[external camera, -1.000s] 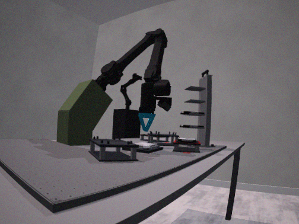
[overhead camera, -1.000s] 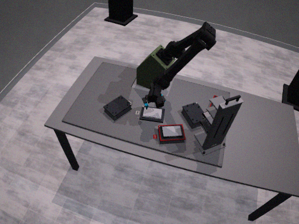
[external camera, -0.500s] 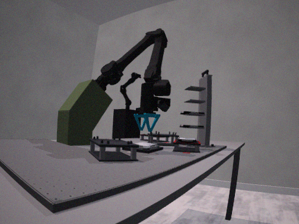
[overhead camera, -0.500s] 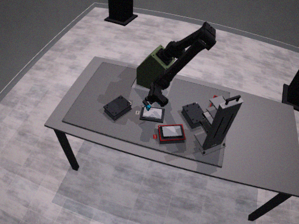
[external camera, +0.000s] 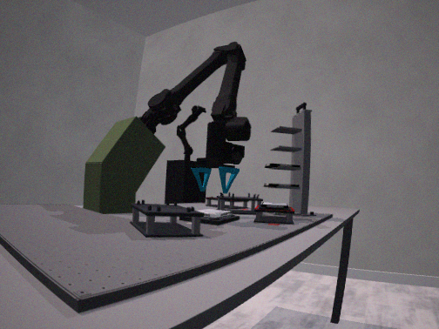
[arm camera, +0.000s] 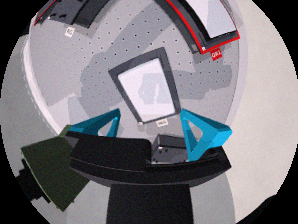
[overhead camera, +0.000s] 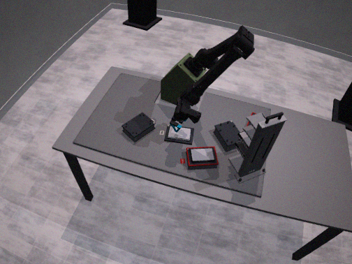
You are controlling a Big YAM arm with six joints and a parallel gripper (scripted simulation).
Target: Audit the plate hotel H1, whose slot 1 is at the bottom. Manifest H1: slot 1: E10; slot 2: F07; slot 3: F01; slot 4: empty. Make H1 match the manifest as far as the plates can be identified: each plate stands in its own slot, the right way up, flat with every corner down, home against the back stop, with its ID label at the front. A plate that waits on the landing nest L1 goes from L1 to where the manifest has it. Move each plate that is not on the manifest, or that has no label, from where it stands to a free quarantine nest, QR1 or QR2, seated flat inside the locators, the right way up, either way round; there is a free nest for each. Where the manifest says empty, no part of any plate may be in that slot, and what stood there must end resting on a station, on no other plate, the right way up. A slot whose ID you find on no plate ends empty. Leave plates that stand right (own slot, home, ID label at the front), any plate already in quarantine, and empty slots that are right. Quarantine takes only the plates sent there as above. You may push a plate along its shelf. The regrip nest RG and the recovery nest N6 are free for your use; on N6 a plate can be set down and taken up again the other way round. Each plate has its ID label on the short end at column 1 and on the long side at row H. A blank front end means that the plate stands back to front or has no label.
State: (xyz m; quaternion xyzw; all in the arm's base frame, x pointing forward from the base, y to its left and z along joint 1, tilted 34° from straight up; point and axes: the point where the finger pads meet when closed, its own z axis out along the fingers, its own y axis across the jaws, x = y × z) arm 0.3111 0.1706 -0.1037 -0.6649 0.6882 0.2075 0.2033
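Now: hand 7 cm above the white-topped plate. Round my hand: plate hotel H1 (46 cm to the left, 12 cm above, 4 cm ahead); red-framed nest (40 cm to the left, 30 cm behind, 6 cm below).
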